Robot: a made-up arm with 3 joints. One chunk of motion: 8 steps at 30 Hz.
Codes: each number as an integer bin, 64 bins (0 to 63) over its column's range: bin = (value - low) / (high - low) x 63, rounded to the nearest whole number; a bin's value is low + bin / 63 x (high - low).
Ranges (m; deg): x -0.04..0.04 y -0.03..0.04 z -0.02..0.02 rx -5..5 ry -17..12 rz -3..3
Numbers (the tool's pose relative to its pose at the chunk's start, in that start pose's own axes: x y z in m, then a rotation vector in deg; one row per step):
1: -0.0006 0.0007 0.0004 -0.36 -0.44 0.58
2: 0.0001 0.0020 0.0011 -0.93 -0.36 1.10
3: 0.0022 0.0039 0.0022 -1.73 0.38 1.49
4: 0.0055 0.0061 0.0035 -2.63 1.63 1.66
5: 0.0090 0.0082 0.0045 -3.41 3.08 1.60
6: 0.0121 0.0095 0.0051 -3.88 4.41 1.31
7: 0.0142 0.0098 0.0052 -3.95 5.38 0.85
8: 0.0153 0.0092 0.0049 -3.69 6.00 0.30
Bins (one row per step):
1: 31 28 32 29 36 38
2: 32 29 33 26 36 43
3: 33 31 35 21 38 47
4: 36 32 37 15 40 49
5: 39 34 39 10 44 48
6: 41 36 40 7 47 45
7: 43 36 40 7 49 40
8: 44 35 39 8 50 35

